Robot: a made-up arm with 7 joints.
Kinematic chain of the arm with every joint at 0, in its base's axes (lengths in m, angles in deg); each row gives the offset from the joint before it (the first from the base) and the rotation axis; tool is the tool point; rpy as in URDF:
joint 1: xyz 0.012 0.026 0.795 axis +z
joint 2: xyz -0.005 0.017 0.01 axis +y
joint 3: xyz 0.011 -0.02 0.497 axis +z
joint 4: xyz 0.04 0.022 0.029 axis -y
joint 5: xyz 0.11 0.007 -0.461 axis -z
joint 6: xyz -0.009 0.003 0 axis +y
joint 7: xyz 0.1 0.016 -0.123 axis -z
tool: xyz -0.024 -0.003 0.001 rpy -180 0 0
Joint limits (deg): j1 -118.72..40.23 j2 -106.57..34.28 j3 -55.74..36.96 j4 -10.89..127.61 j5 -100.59..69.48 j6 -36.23..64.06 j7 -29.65..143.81
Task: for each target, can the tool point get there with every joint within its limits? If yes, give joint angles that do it. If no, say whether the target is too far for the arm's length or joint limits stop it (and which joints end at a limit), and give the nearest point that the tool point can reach.
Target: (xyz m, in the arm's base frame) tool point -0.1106 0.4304 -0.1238
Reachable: no: joint limits stop it (at a limit: joint 1, joint 2, joint 5, joint 7) | nearest point 0.0839 0.3346 0.5942 | short by 0.750 m
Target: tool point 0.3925 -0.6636 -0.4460
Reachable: no: too far | nearest point 0.2558 -0.4159 0.5863 | short by 1.070 m
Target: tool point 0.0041 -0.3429 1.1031
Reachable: yes | joints -55.93 -33.73 -26.82 36.81 -87.58 45.73 71.85
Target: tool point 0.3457 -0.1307 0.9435
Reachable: yes | joints -11.13 -17.95 -19.03 24.93 -63.12 26.01 -1.34
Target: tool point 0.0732 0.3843 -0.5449
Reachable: no: too far | nearest point 0.1929 0.2964 0.5696 | short by 1.124 m
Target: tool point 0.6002 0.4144 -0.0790
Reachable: no: joint limits stop it (at a limit: joint 2, joint 5, joint 7) | nearest point 0.4398 0.3085 0.5886 | short by 0.695 m
